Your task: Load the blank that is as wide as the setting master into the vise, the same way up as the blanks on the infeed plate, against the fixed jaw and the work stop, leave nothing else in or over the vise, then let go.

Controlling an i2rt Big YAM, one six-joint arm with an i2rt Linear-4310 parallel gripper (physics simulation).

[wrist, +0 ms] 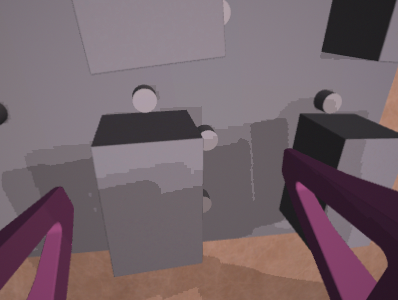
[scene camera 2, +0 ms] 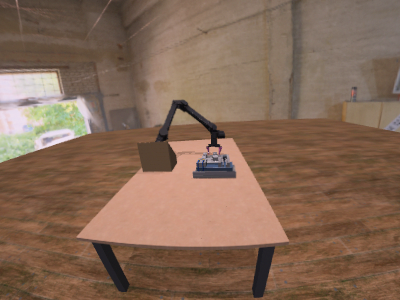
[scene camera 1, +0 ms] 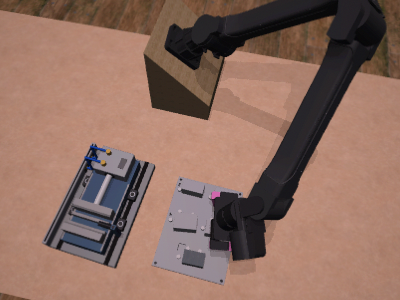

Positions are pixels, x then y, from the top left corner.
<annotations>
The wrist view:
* my gripper: 176, 178
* grey infeed plate: 252, 98
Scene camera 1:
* my gripper: 215, 224
</annotations>
